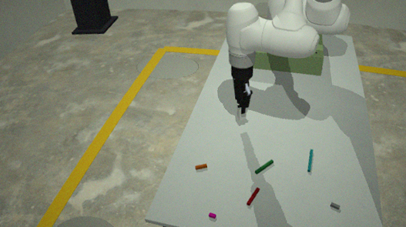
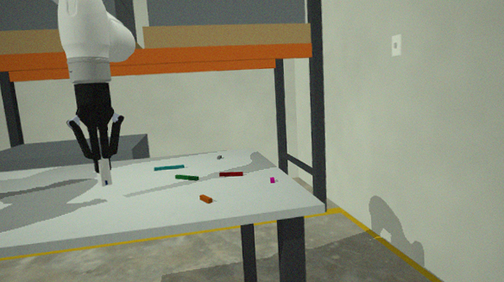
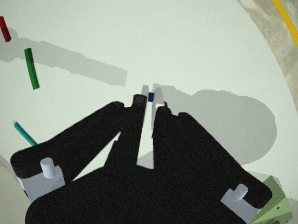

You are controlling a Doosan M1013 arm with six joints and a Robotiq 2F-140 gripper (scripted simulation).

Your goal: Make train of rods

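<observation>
Now: the magenta rod 420 mm ahead of my hand, 70 mm below it and 50 mm to the right of it. Round my hand: orange rod: 230 mm ahead, 120 mm to the right, 70 mm below; green rod: 210 mm ahead, 100 mm to the left, 70 mm below; blue rod: 30 mm below.
</observation>
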